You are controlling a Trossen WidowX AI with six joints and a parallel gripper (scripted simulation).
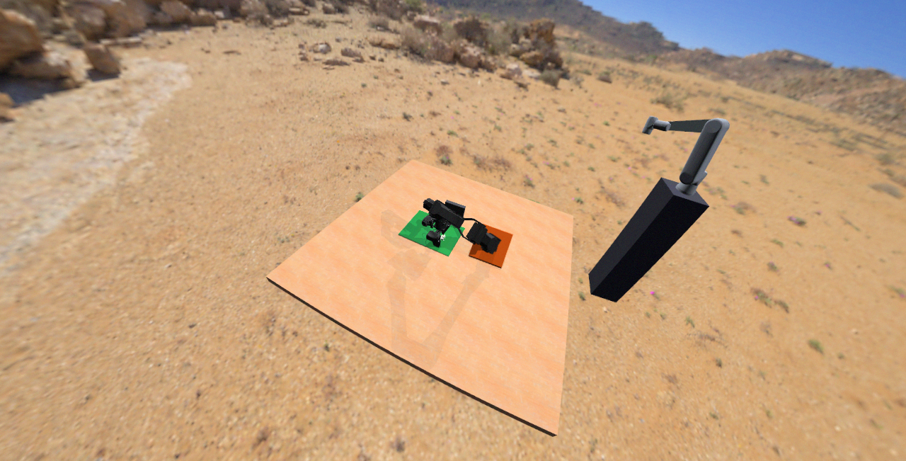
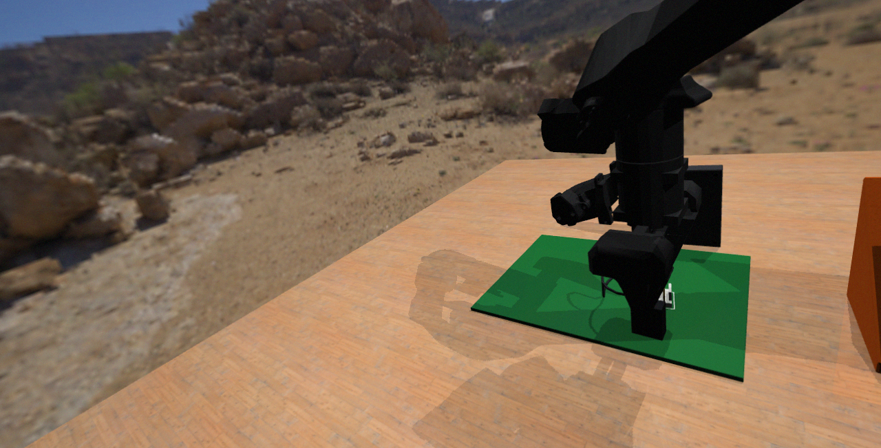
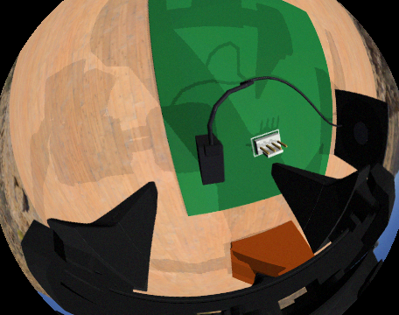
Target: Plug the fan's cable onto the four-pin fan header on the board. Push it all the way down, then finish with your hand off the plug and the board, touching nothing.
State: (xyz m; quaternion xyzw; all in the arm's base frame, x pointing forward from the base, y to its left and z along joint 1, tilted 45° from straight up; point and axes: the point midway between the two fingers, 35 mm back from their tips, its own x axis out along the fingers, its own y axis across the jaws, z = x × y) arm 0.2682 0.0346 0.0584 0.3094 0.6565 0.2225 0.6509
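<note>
My gripper tip is 10 mm short of the black plug and 30 mm above it. From my gripper tip the other things lie so: black square fan (240 mm to the right, 10 mm above); green board (70 mm ahead, 90 mm to the right, 70 mm below); white four-pin header (70 mm to the right, 50 mm below).
</note>
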